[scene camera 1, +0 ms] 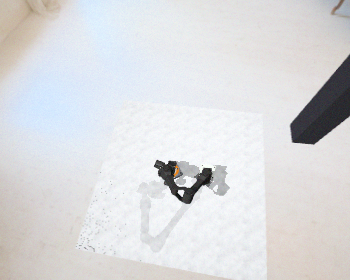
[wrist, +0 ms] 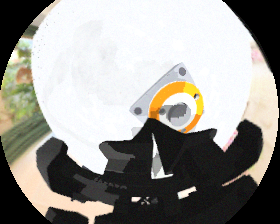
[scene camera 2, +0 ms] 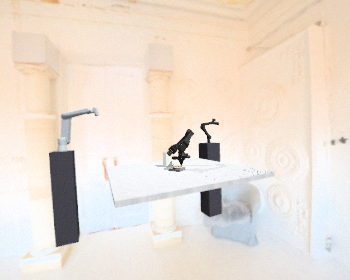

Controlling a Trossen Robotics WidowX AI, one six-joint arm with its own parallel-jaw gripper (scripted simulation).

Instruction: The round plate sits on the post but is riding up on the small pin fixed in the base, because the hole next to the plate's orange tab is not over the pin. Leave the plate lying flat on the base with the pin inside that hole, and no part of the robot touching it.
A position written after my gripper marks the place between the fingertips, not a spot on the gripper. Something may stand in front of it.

Note:
In view: my gripper (wrist: 150,119) and a round plate (wrist: 175,92).

